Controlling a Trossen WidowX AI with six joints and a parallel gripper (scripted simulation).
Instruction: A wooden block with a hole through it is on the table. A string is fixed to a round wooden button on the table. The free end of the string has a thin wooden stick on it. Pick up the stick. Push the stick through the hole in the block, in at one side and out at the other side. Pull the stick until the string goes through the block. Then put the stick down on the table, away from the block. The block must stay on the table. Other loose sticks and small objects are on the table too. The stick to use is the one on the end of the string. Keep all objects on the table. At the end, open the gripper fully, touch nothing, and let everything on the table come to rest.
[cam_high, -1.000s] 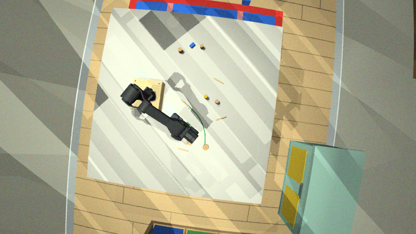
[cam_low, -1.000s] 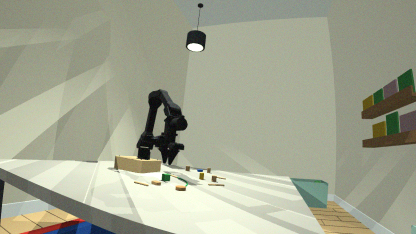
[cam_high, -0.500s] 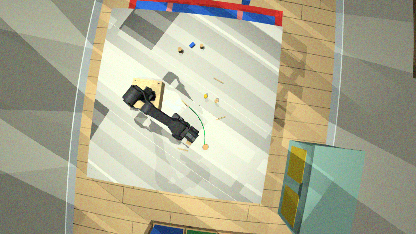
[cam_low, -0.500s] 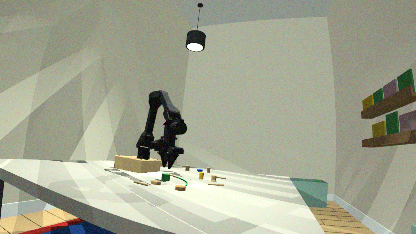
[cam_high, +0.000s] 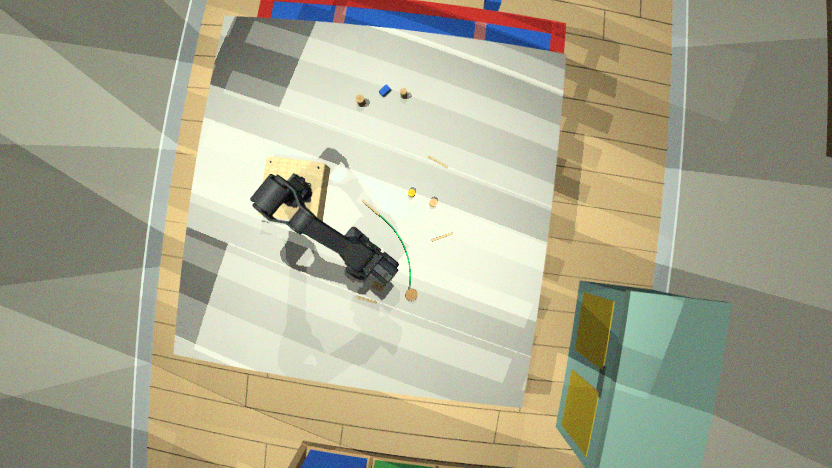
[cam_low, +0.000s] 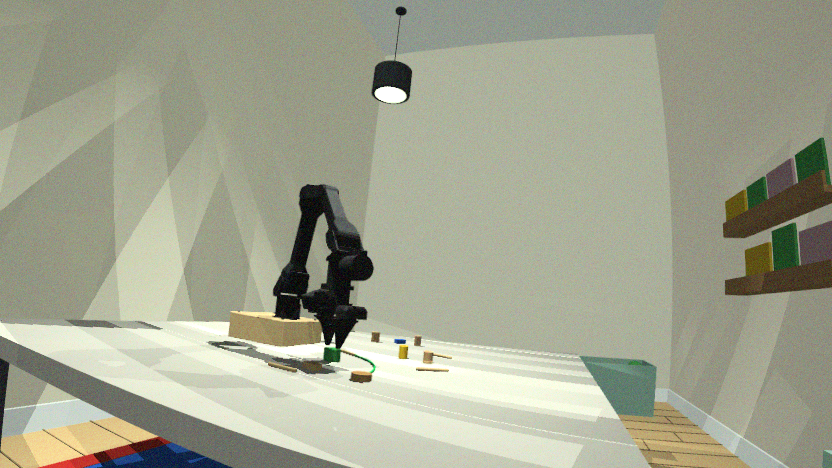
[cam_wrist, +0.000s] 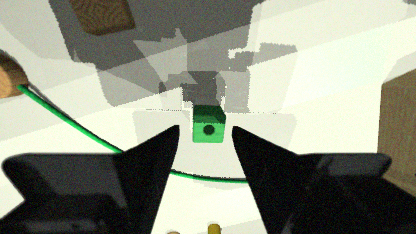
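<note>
My gripper tip is now 20 mm above the green block. From my gripper tip the other things lie so: yellow cylinder: 190 mm to the left, 130 mm ahead, 20 mm below; then wooden block: 120 mm to the right, 30 mm below, 10 mm ahead; then round wooden button: 150 mm to the right, 120 mm ahead, 30 mm below.
</note>
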